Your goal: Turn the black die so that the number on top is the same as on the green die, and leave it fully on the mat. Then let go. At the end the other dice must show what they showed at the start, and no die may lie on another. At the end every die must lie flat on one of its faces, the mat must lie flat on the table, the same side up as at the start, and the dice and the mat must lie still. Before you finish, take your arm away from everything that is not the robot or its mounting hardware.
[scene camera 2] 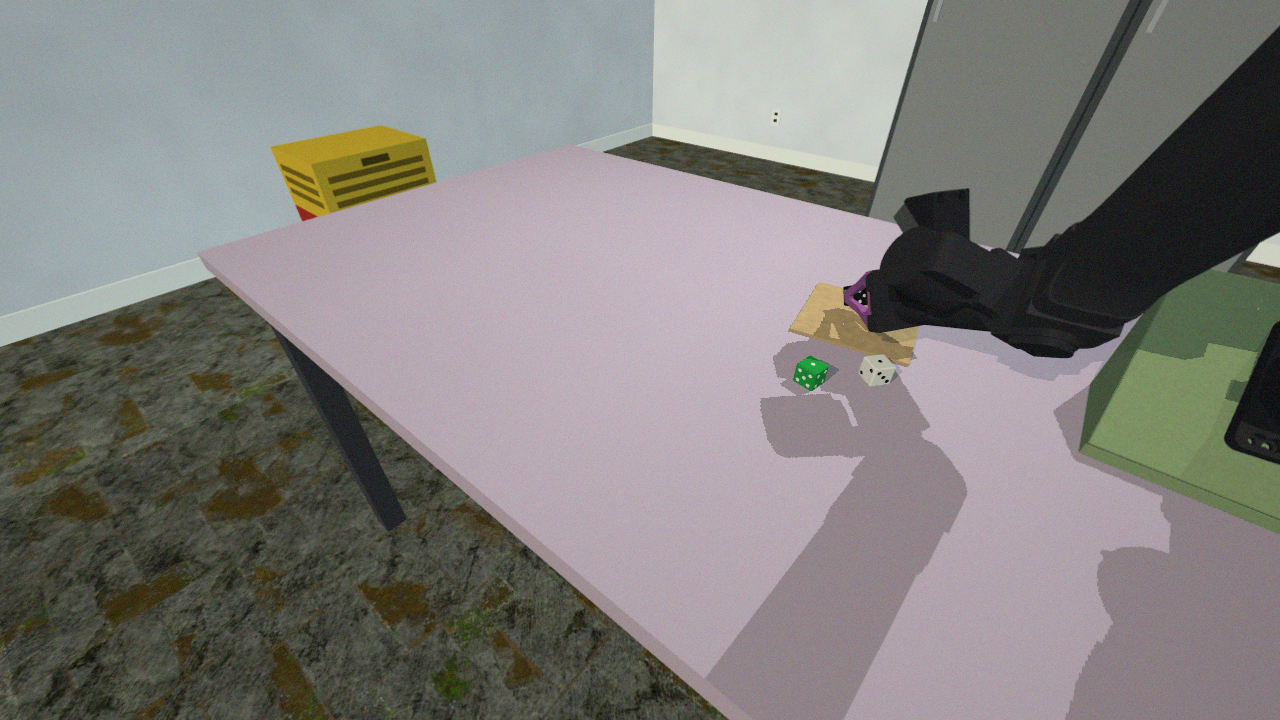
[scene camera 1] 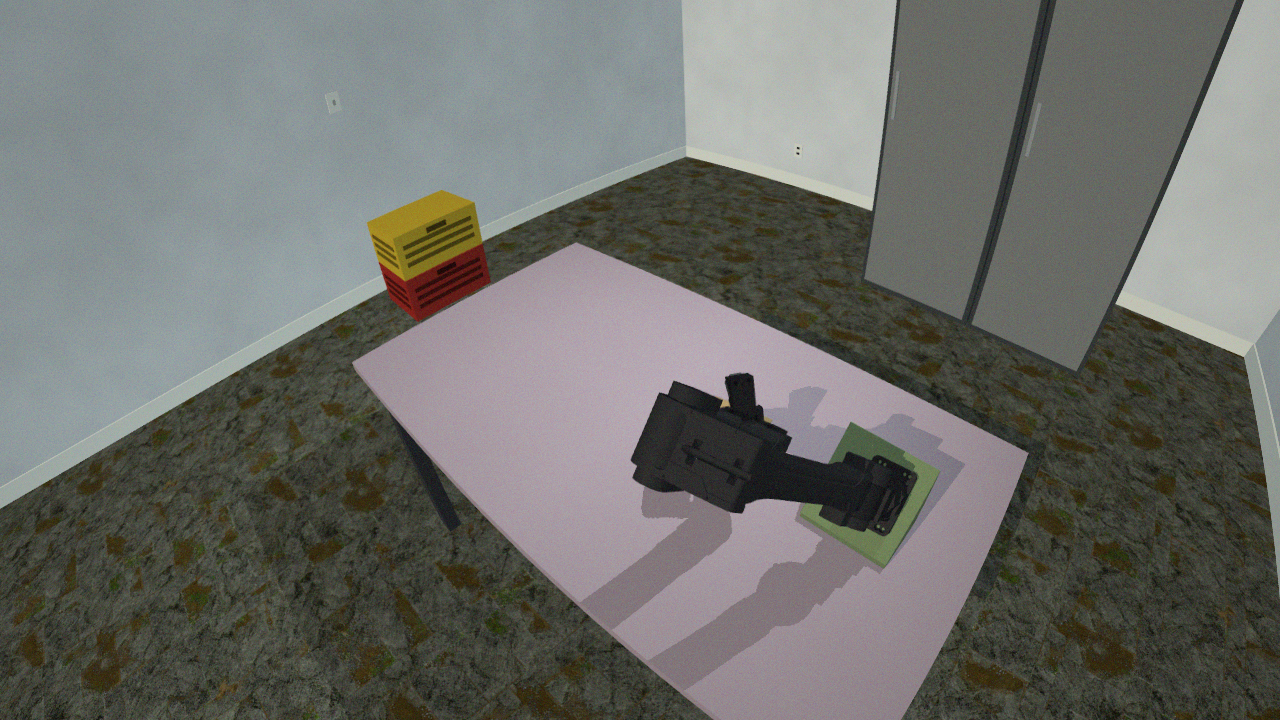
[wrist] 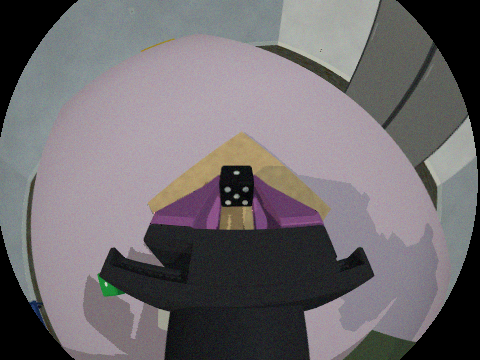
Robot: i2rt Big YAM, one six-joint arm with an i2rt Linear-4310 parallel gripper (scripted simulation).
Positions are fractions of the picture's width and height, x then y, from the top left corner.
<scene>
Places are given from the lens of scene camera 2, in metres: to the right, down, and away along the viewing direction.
tan mat (scene camera 2: 0.64, 0.44): 0.24, -0.06, 0.64
green die (scene camera 2: 0.63, 0.52): 0.18, 0.01, 0.52
white die (scene camera 2: 0.68, 0.51): 0.25, 0.01, 0.52
The marked spots on the green die and the tan mat are 0.15 m apart.
</scene>
